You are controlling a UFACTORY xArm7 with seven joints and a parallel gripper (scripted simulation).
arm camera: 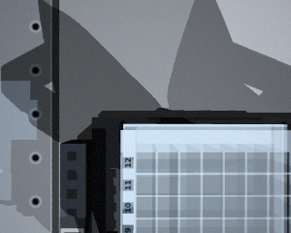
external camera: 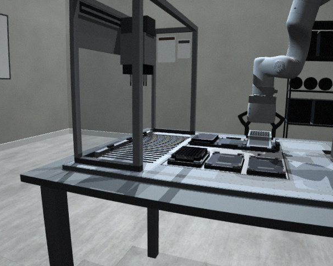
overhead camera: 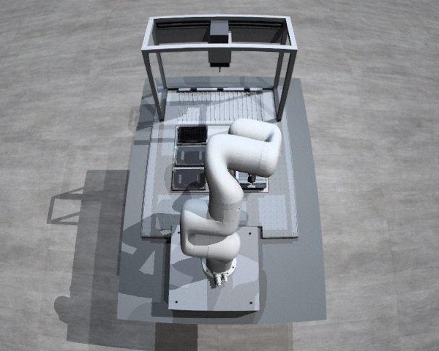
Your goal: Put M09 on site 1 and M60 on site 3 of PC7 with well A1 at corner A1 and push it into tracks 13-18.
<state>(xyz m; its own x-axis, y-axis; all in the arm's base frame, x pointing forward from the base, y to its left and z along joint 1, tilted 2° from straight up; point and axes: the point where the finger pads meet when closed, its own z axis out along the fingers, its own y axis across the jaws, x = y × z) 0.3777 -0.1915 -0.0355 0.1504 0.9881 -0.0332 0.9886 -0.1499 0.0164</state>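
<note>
The deep-well block M09 is 1 cm below my hand. The rest, counted from my hand: nest S1: 2 cm ahead, 26 cm to the left, 4 cm below; then nest S2: 13 cm ahead, 24 cm to the left, 4 cm below; then plate carrier PC7: 10 cm ahead, 1 cm to the right, 3 cm below.
</note>
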